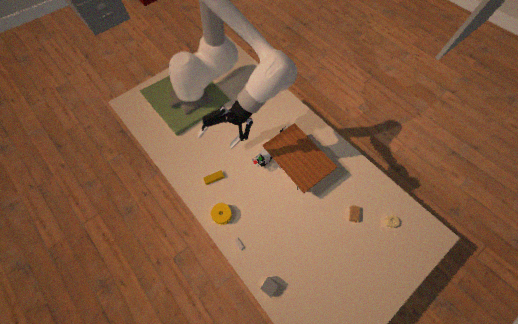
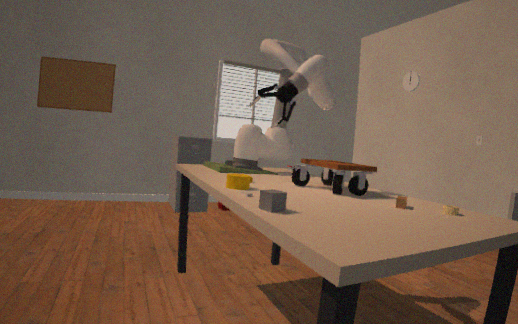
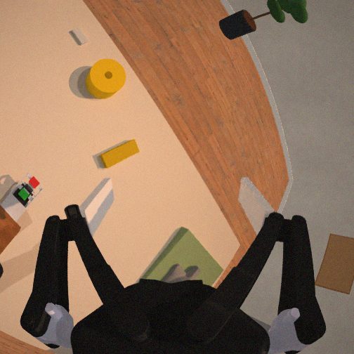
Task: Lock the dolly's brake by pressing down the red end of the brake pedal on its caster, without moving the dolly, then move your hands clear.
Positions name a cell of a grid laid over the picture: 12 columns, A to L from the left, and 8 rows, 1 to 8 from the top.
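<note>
Wooden dolly (image 1: H4). Again the wooden dolly (image 2: I5). Yellow disc (image 3: D2). My gripper (image 1: E4). Also my gripper (image 2: G3). Also my gripper (image 3: F5).
</note>
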